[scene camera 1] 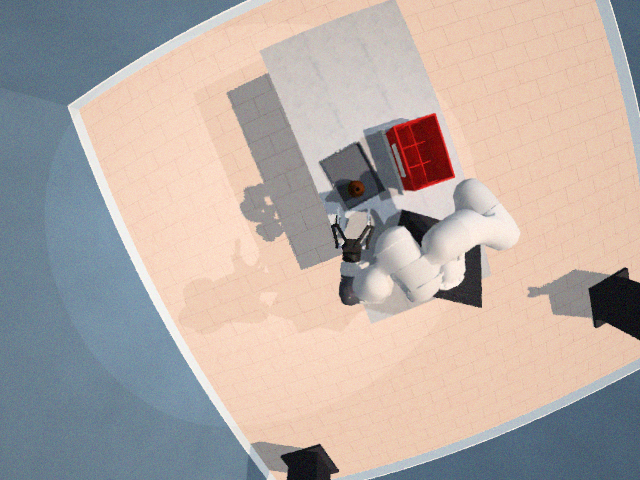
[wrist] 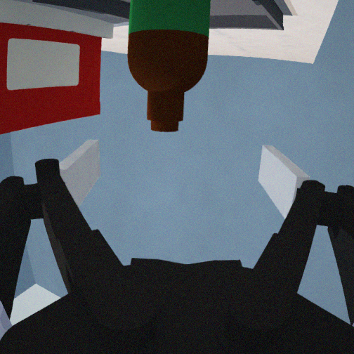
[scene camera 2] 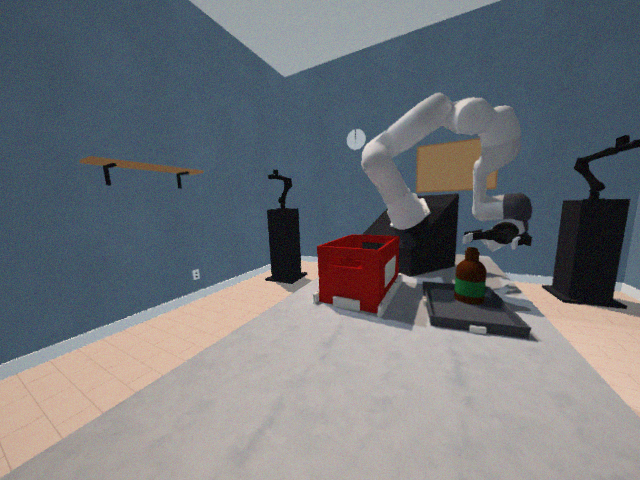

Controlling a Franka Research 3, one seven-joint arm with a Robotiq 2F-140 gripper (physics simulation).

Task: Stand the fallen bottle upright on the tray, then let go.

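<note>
The brown bottle [scene camera 1: 356,188] [scene camera 2: 470,289] [wrist: 168,55] with a green band stands upright on the dark grey tray [scene camera 1: 343,162] [scene camera 2: 465,312] [wrist: 245,15], at the end nearer the arm. In the wrist view the bottle appears neck down, its neck beyond the gap between the fingertips. My gripper [scene camera 1: 352,215] [scene camera 2: 491,239] [wrist: 180,159] is open and empty. It is apart from the bottle, on the arm-base side of the tray and a little above the neck's height. The bottle's base is partly hidden in the scene views and out of the wrist view.
A red crate [scene camera 1: 406,178] [scene camera 2: 346,279] [wrist: 90,75] with inner dividers stands beside the tray on the grey table [scene camera 1: 330,67] [scene camera 2: 361,387]. The arm's black base block [scene camera 2: 439,248] is behind the crate. Black pedestals [scene camera 2: 283,242] [scene camera 2: 586,248] stand off both sides of the table.
</note>
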